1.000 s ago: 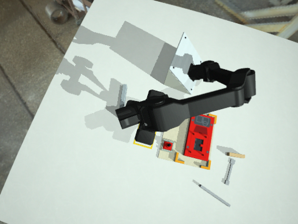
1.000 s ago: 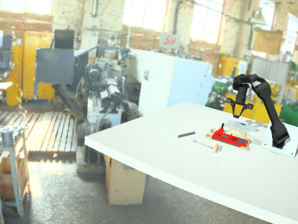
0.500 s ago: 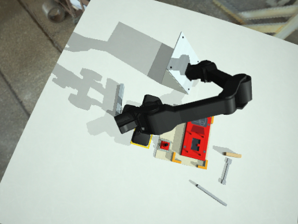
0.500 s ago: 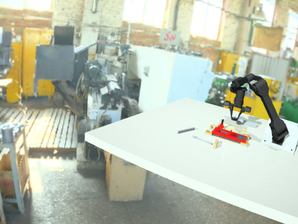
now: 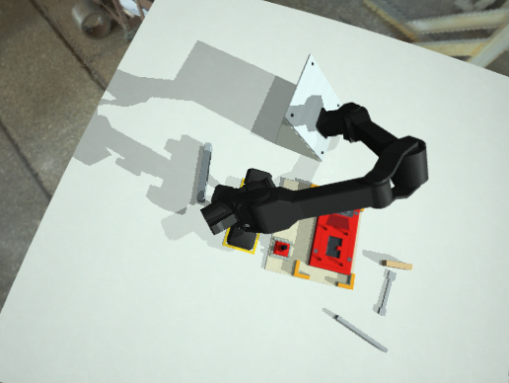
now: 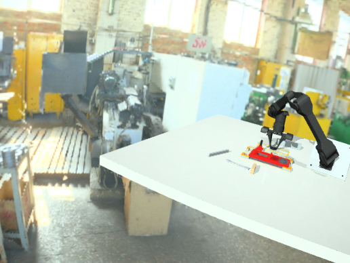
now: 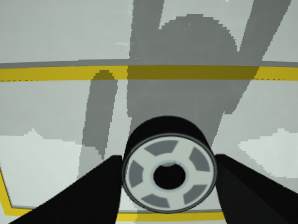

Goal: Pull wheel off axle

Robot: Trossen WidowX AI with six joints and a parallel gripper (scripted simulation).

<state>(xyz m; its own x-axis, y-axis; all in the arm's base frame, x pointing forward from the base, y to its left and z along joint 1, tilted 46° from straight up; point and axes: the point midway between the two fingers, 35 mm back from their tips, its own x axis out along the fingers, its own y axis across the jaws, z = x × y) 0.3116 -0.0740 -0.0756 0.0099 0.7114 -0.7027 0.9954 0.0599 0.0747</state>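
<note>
My gripper tip is right at the wheel. Also, from my gripper tip: grey bolt-like piece 60 mm ahead, 410 mm to the left, 10 mm below; then wooden block 20 mm behind, 420 mm to the left.
</note>
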